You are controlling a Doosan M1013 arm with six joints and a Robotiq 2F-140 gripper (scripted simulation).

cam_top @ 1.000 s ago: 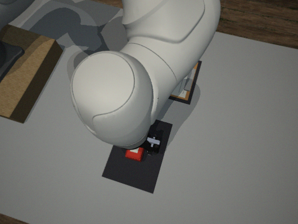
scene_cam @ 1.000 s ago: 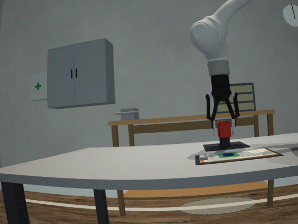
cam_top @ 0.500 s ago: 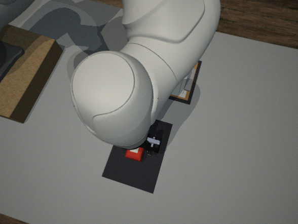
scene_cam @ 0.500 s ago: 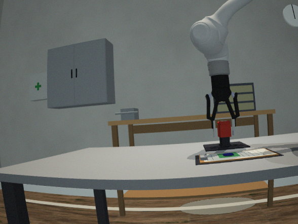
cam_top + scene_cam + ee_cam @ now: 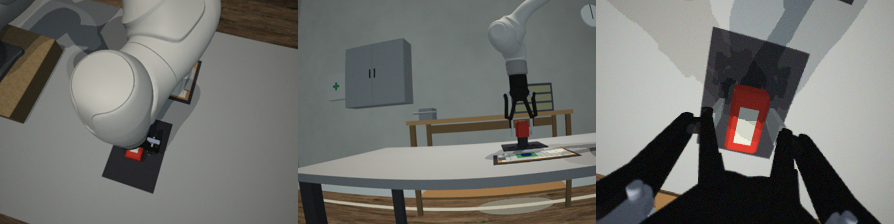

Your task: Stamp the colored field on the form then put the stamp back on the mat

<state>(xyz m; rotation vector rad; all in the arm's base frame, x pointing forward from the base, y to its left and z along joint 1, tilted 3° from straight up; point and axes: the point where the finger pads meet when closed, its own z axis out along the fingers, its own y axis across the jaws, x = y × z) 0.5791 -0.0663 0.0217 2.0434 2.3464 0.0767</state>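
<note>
My hand is 20 mm above the stamp. Also, from my hand: clipboard (20 mm behind, 290 mm to the left, 70 mm below); dark mat (70 mm below).
</note>
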